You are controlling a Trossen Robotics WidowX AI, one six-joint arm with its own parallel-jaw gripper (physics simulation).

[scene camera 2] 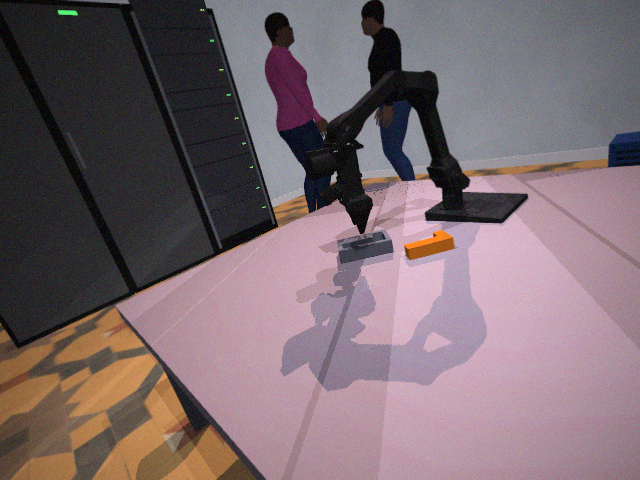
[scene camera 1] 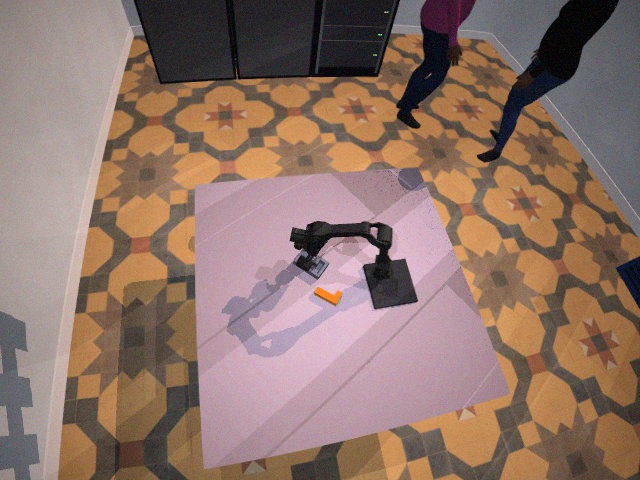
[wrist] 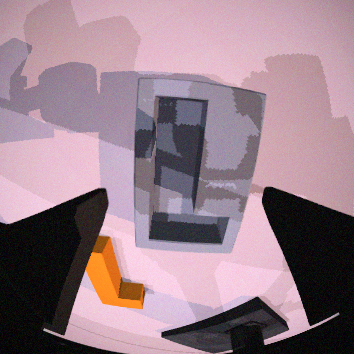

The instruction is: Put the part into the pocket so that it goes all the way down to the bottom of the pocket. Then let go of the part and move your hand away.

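Places are measured from the arm's base along level axes (x ahead, y left, z up), in metres.
Pixels of known places: gripper, between the fingertips: point(scene camera 2: 358, 229) point(scene camera 1: 310, 258) point(wrist: 186, 195); arm's base, origin of its link: point(scene camera 2: 452, 206) point(scene camera 1: 380, 273) point(wrist: 245, 328).
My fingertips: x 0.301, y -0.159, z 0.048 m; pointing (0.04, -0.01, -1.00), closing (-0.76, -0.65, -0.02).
Note:
For each thing: its top centre in the pictures, then the offset to it from my fingertips. "*": a spot on its surface instead. Level surfaces: height alone.
- orange L-shaped part, centre of its top: point(wrist: 112, 284) point(scene camera 2: 425, 239) point(scene camera 1: 328, 292) dx -0.029, dy +0.164, dz -0.041 m
- grey block, centre of its top: point(wrist: 194, 181) point(scene camera 2: 362, 239) point(scene camera 1: 311, 261) dx -0.009, dy +0.000, dz -0.035 m
- L-shaped pocket, a spot on its surface: point(wrist: 179, 150) * dx +0.009, dy -0.005, dz -0.066 m
- pink table, height of its surface: dz -0.071 m
The orange L-shaped part point(scene camera 1: 327, 296) point(scene camera 2: 430, 246) point(wrist: 106, 275) lies flat on the table beside the grey block, on the side towards the robot's base. The grey block point(scene camera 1: 320, 269) point(scene camera 2: 366, 252) point(wrist: 227, 140) has an L-shaped pocket point(wrist: 179, 150) in its top, which is empty in the wrist view. My gripper point(scene camera 1: 309, 256) point(scene camera 2: 362, 230) point(wrist: 186, 195) is wide open and empty, pointing down just above the grey block. In the wrist view the block shows ahead of and between the fingertips, and the left finger stands close to the part's far end in the picture.
The robot's black base plate point(scene camera 1: 397, 294) point(scene camera 2: 480, 210) point(wrist: 200, 336) stands on the pink table point(scene camera 1: 310, 382) point(scene camera 2: 491, 413), beyond the part from the block. Dark server cabinets point(scene camera 1: 273, 41) point(scene camera 2: 186, 103) and two standing people point(scene camera 1: 434, 56) point(scene camera 2: 292, 93) are off the table.

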